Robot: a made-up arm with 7 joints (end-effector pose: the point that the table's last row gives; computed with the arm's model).
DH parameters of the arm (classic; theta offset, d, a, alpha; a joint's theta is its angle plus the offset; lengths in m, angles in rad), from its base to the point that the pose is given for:
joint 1: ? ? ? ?
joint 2: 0 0.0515 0 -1.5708
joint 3: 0 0.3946 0.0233 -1.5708
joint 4: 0 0.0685 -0.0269 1.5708
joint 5: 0 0.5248 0 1.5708
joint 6: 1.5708 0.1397 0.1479 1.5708
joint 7: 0 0.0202 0 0
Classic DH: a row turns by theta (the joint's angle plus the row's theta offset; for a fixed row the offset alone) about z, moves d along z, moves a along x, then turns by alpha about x.
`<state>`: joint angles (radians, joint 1 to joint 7).
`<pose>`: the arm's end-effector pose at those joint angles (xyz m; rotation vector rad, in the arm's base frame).
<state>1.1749 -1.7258 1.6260 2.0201 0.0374 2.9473 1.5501</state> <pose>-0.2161 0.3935 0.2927 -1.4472 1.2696 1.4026</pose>
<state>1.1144 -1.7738 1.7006 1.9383 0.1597 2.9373 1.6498</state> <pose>-0.1895 0.4223 0.3017 -1.3296 1.6030 1.3816</pose>
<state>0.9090 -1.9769 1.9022 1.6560 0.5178 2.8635 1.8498</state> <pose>-0.0639 0.5101 0.2921 -0.7257 2.5432 1.2135</pose>
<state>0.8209 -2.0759 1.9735 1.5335 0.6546 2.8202 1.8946</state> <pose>0.0043 0.5354 0.2683 -0.3711 2.8583 1.1212</pose>
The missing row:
joint 1: 0 0.3878 0 1.5708
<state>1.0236 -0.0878 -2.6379 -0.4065 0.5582 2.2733 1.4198</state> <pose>-0.0283 0.2434 1.1532 0.1152 -1.4766 -2.2901</pose>
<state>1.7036 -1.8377 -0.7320 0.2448 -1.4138 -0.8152 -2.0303</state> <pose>-0.0066 1.0020 0.1437 0.1876 0.8403 -1.0284</pose>
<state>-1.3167 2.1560 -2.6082 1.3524 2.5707 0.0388 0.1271</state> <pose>-0.5874 0.0002 -0.3032 -1.5477 1.6633 1.9945</pose>
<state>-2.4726 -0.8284 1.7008 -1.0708 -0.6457 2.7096 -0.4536</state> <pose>-0.5603 0.1427 0.6446 -1.5294 -0.1508 -0.1665</pose>
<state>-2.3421 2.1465 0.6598 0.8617 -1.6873 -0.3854 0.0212</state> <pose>0.8243 0.5521 0.1327 -1.0733 -0.6394 0.4230</pose>
